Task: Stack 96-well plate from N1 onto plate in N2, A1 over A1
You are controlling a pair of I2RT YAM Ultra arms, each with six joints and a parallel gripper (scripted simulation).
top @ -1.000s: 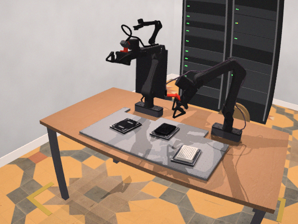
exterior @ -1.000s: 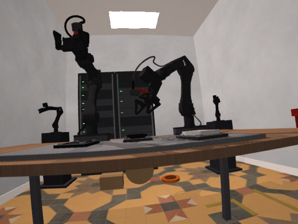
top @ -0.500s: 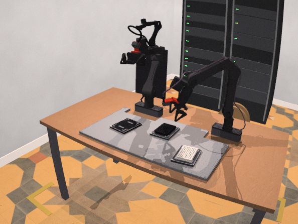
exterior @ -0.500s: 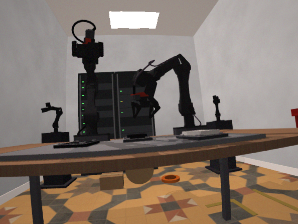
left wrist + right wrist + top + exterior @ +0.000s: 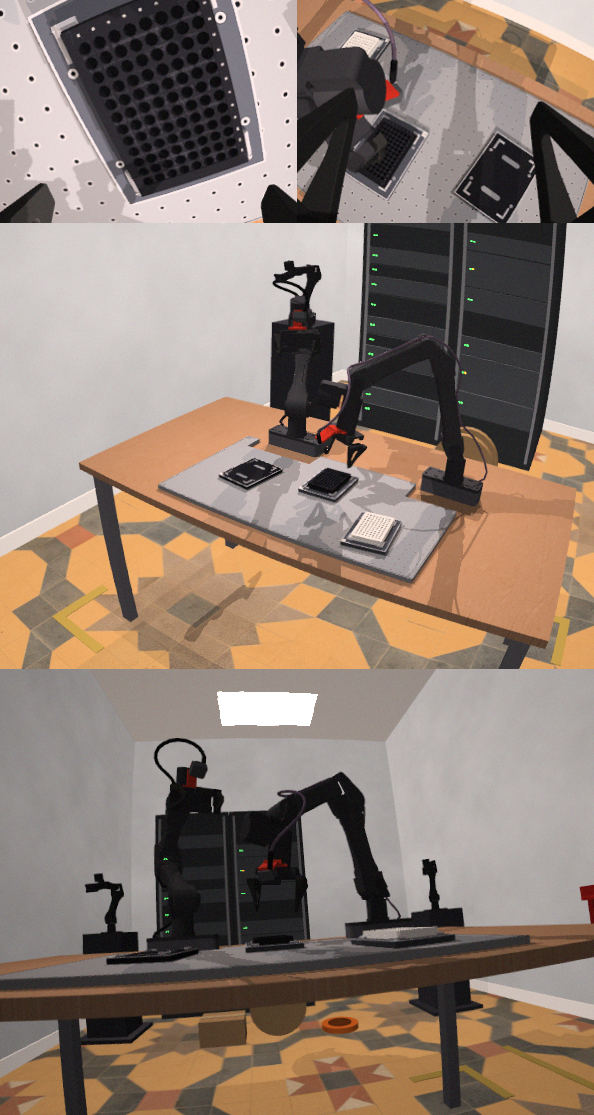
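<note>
Now: the black 96-well plate 70 mm below my left hand, 20 mm to the right of it and 10 mm ahead of it. Also, from my left hand: white 96-well plate 220 mm to the left, 180 mm ahead, 70 mm below.
</note>
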